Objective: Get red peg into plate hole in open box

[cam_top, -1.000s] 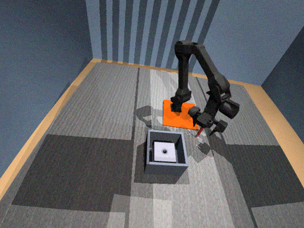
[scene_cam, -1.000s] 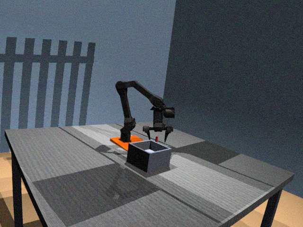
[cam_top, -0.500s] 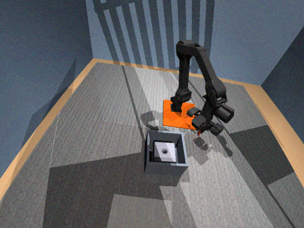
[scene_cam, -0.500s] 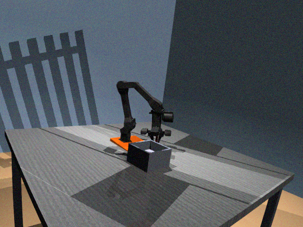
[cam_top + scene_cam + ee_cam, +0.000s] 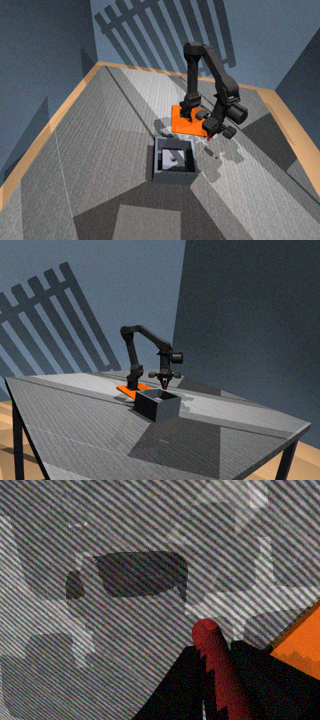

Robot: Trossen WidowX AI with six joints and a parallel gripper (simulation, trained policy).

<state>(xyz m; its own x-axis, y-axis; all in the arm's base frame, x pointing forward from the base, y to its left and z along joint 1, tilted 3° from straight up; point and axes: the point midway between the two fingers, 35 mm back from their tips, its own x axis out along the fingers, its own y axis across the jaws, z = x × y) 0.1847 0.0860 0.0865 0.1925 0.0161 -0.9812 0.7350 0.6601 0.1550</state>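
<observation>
The pale plate is 13 cm ahead of my gripper tip, 19 cm to the right of it and 1 cm below it. From my gripper tip the other things lie so: grey box: 13 cm ahead, 19 cm to the right, 3 cm below; then red peg: 1 cm above.
</observation>
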